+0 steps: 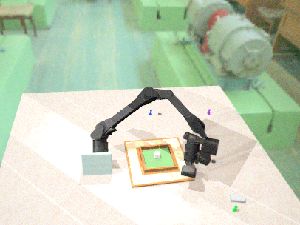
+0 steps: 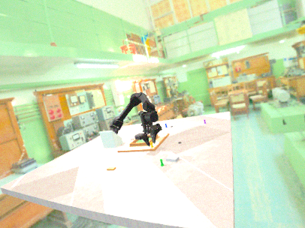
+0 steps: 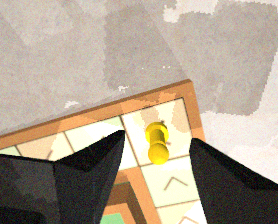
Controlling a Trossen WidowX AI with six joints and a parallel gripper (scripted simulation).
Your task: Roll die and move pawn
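Now: gripper tip right at the yellow pawn. The rest, counted from my gripper tip: white die: 110 mm behind, 130 mm to the left; grey tile: 180 mm ahead, 160 mm to the right, 20 mm below; green pawn: 140 mm ahead, 210 mm to the right, 10 mm below.
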